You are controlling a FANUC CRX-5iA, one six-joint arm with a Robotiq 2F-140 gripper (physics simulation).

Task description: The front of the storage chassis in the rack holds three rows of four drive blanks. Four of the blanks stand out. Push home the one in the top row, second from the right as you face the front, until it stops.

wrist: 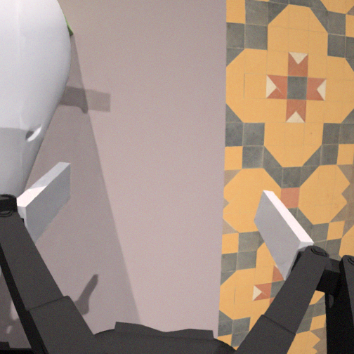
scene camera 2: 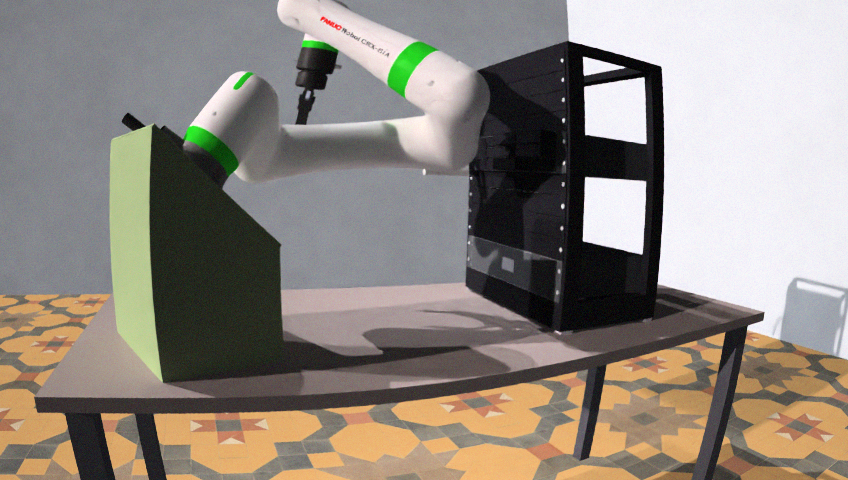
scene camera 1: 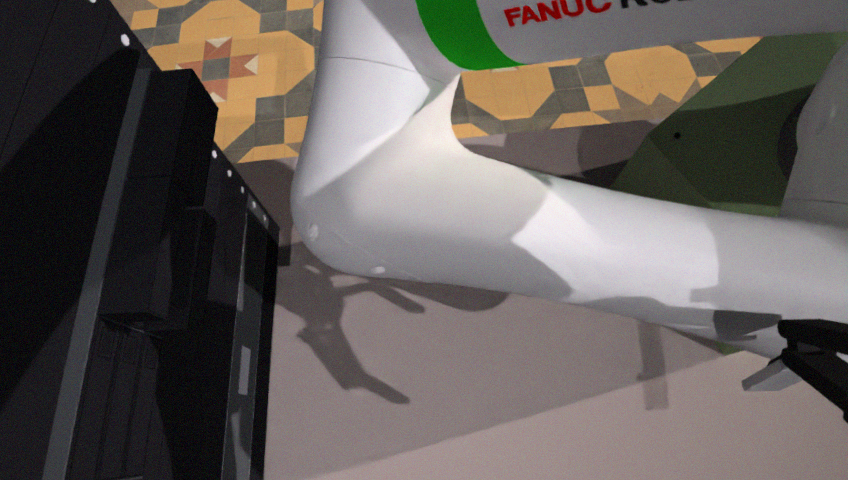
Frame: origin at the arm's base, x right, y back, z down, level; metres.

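Where they show: arm's base, origin of the base link: [scene camera 2: 185, 186].
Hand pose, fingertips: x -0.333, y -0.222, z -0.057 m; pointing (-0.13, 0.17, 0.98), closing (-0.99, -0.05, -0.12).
Note:
Each offset is from my fingertips to the top centre of the thing. "spot": to the spot under its first point. Level surfaces: height alone.
The storage chassis front is in the black rack [scene camera 1: 35, 196] [scene camera 2: 653, 196]. In scene camera 1, two dark blanks stand out side by side at the upper part: one @(spot: dx +0.275, dy -0.484, dz -0.066 m) [scene camera 1: 157, 127] at the right end as one faces the front, and the second from the right [scene camera 1: 139, 255] next to it, with a faint seam between. Another protruding block @(spot: dx +0.201, dy -0.460, dz -0.006 m) [scene camera 1: 201, 237] shows lower and beyond them. In scene camera 2 the protruding blanks @(dx +0.283, dy -0.465, dz -0.041 m) [scene camera 2: 535, 142] are dark and hard to separate. My gripper [scene camera 2: 302, 120] [wrist: 166, 193] is open and empty, far from the rack; a finger pad [scene camera 1: 771, 377] shows at the right edge.
My white arm's elbow [scene camera 1: 357, 226] [scene camera 2: 458, 118] is close in front of the rack and covers part of its front in scene camera 2. The green pedestal [scene camera 2: 214, 297] stands on the table @(dz +0.354 m) [scene camera 1: 476, 410] [scene camera 2: 333, 389] [wrist: 165, 125]. A pale panel [scene camera 2: 446, 172] shows partly behind the arm.

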